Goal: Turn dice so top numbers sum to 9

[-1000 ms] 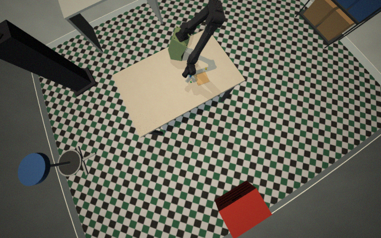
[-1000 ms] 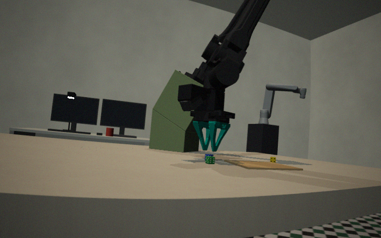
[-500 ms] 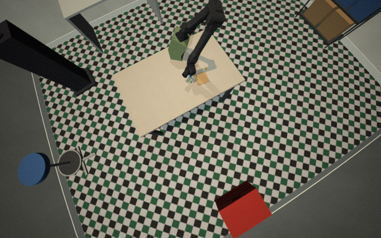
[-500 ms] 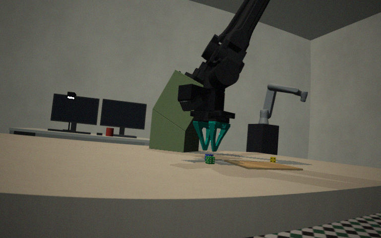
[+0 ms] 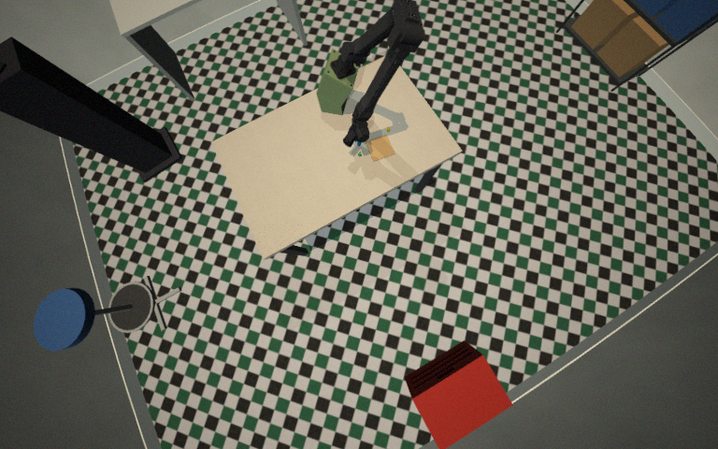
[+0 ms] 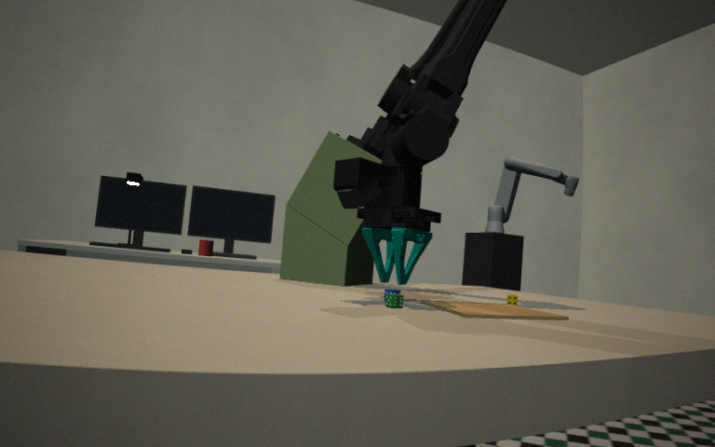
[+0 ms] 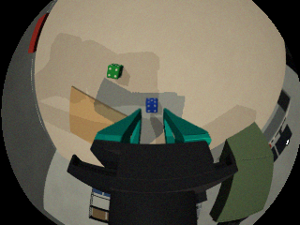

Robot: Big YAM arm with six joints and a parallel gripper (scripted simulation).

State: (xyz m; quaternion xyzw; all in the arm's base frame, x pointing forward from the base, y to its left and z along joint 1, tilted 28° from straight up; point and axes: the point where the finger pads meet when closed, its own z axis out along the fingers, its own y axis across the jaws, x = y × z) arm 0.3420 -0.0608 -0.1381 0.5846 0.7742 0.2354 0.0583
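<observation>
Now: the blue die 20 mm below my hand. The rest, counted from my hand: green die 60 mm ahead, 30 mm to the right, 20 mm below; then yellow die 210 mm to the left, 20 mm below, 20 mm ahead; then mat 90 mm to the left, 90 mm ahead, 30 mm below.
</observation>
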